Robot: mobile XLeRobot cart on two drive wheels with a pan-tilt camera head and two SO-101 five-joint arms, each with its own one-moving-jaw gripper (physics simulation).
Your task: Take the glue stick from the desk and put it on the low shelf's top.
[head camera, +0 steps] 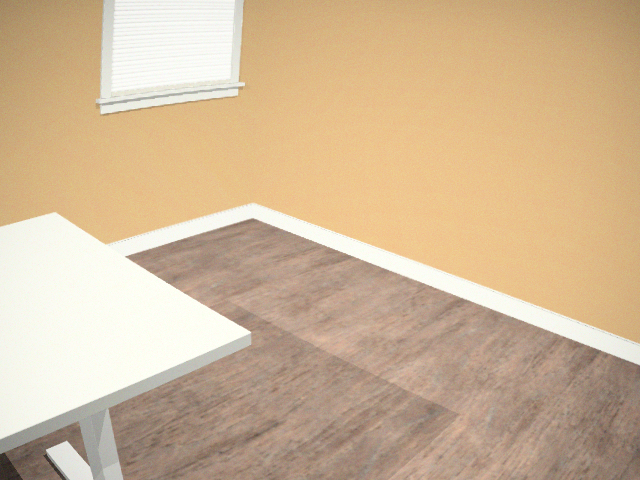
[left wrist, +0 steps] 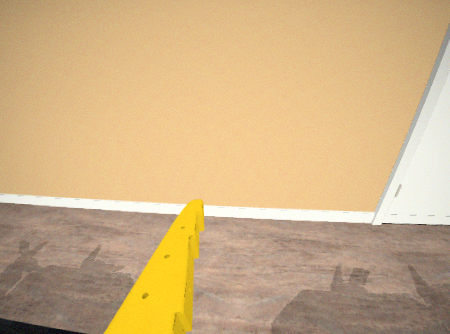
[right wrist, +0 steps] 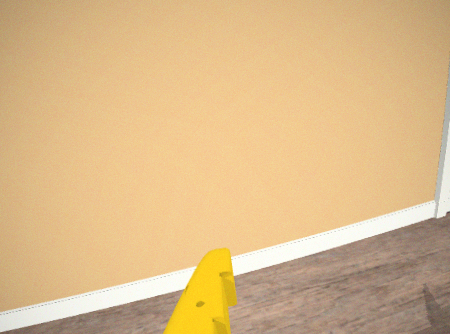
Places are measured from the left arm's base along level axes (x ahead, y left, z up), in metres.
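Pixels of known places: left hand, its tool point: (left wrist: 203,210); right hand, its tool point: (right wrist: 232,268).
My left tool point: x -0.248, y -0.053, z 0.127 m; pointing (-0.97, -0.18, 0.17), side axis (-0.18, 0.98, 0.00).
Behind a point stands the place of what it marks.
The white desk (head camera: 113,320) @(x 0.786, y -0.573, z -0.055 m) shows in part at the left of the head view, with its right corner pointing toward the middle. The glue stick and the low shelf do not show in these views. My left gripper (left wrist: 200,202) shows one yellow notched jaw in the left wrist view, so it is fully open, with a wall and floor beyond it. My right gripper (right wrist: 225,250) also shows one yellow notched jaw in the right wrist view and is fully open, facing the wall. Neither gripper shows in the head view.
A desk leg (head camera: 100,439) @(x 0.957, y -0.581, z -0.442 m) stands under the desk's near edge. Brown floor (head camera: 336,320) @(x 1.336, y -1.905, z -0.775 m) runs right of the desk to the orange wall (head camera: 413,155) @(x 1.424, y -2.512, z -0.177 m) with a white baseboard. A window (head camera: 173,46) @(x 2.485, y -1.900, z 0.283 m) is at the upper left. A white door (left wrist: 430,165) @(x -1.241, y 1.090, z -0.310 m) is at the right of the left wrist view.
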